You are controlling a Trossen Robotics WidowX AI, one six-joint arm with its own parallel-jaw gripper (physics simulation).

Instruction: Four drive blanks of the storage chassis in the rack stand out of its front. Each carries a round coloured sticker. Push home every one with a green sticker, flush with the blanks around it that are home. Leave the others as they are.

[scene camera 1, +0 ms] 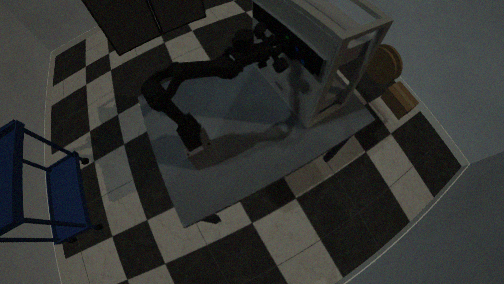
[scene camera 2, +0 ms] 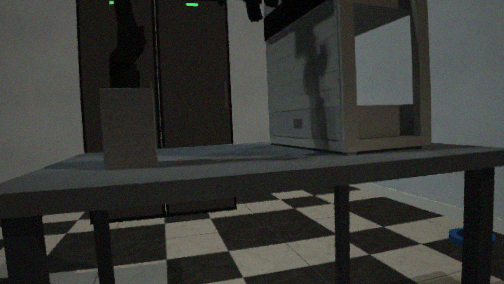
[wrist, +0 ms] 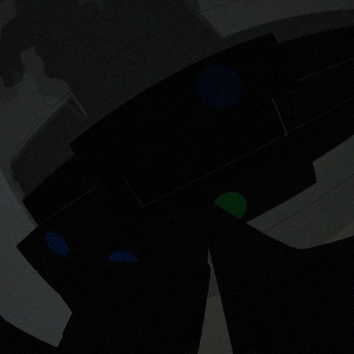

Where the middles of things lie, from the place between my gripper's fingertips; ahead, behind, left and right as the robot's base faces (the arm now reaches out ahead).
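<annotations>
Rack (scene camera 2: 311, 67): 170 mm ahead of my hand, 70 mm to the left of it, 160 mm below it.
</annotations>
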